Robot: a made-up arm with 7 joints.
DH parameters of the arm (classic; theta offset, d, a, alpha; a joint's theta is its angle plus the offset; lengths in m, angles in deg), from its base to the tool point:
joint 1: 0 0.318 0 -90
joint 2: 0 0 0 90
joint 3: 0 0.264 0.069 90
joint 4: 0 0 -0.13 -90
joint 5: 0 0.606 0 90
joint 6: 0 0 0.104 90
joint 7: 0 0 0 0
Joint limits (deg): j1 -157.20..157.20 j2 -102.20..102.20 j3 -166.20..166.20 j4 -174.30..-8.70 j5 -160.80..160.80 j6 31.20..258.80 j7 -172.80..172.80
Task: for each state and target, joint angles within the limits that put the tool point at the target. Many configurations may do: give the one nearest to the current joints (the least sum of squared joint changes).
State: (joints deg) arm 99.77 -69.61 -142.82 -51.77 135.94 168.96 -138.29
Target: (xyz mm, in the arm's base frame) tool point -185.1 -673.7 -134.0
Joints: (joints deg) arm 68.77 -76.92 -166.20 -64.80 135.22 177.62 -138.29
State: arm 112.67 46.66 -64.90 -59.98 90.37 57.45 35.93
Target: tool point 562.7 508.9 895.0
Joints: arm 91.84 29.67 -80.79 -58.16 91.30 63.60 35.93
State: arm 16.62 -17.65 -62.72 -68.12 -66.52 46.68 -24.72
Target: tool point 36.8 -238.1 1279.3
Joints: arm 16.23 -11.67 -51.44 -27.68 -71.12 77.82 -24.72
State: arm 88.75 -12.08 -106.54 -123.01 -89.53 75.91 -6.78
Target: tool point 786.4 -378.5 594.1
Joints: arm 104.93 -35.24 -113.43 -76.76 -91.96 80.91 -6.78
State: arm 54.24 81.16 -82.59 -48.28 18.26 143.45 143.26
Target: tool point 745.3 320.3 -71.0
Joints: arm 67.93 97.72 -59.05 -77.15 17.55 158.54 143.26
